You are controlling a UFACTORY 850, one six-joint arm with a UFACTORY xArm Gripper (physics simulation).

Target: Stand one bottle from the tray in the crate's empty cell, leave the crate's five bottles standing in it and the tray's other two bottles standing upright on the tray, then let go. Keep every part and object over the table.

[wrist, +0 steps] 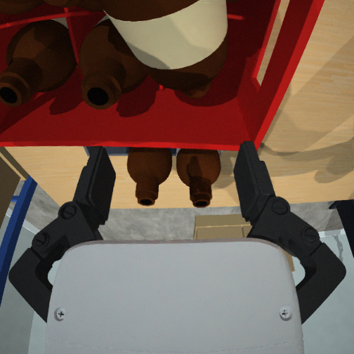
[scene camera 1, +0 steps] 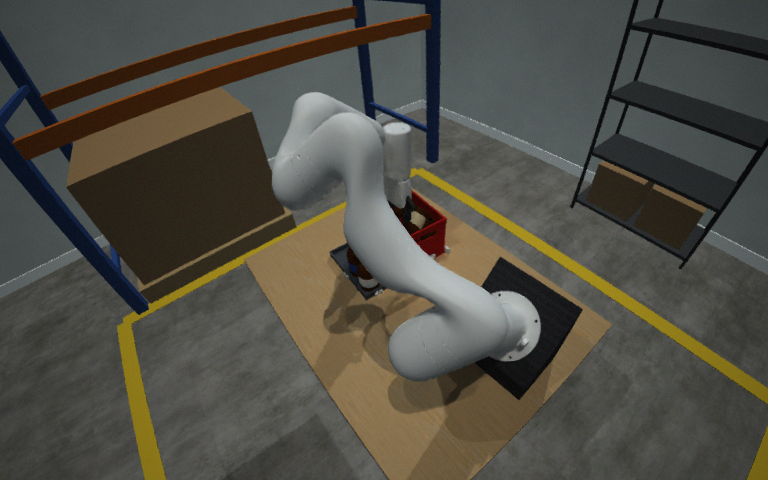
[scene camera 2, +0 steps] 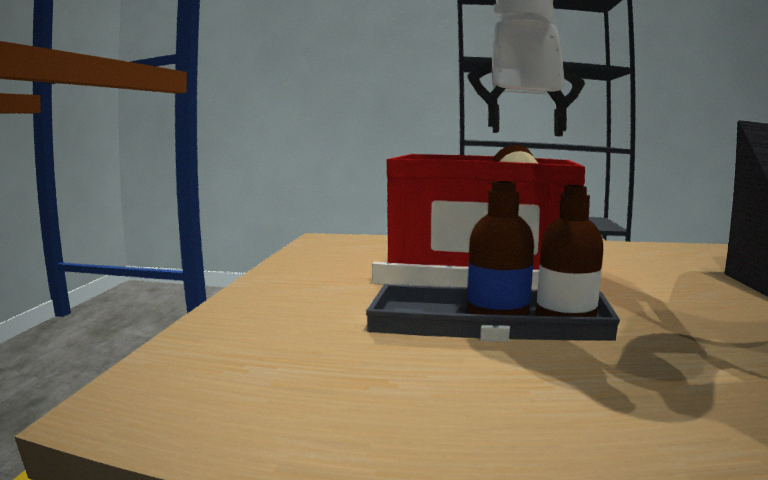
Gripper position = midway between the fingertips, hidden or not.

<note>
In view: my gripper (scene camera 2: 527, 134), a white-label bottle (scene camera 2: 571, 255) and a blue-label bottle (scene camera 2: 501, 249).
The white-label bottle is seen too in the wrist view (wrist: 198, 168). My gripper shows as well in the wrist view (wrist: 172, 157) and in scene camera 1 (scene camera 1: 398, 214).
</note>
